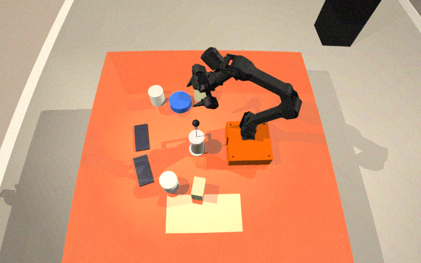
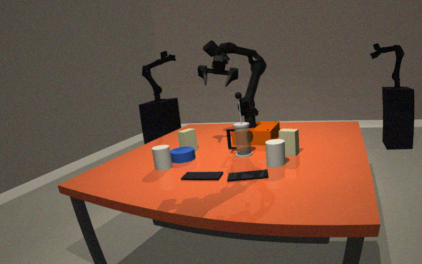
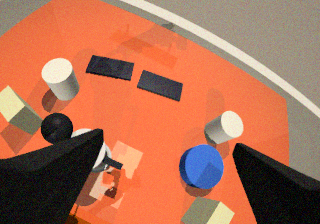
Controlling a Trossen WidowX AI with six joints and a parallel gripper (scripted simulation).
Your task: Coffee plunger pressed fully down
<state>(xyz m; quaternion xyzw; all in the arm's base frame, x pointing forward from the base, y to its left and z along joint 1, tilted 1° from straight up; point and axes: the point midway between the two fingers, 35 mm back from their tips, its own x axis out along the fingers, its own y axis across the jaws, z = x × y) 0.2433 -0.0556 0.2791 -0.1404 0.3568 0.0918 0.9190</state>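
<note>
My gripper tip is 19 cm above the coffee press, 8 cm to the right of it and 2 cm past it.
</note>
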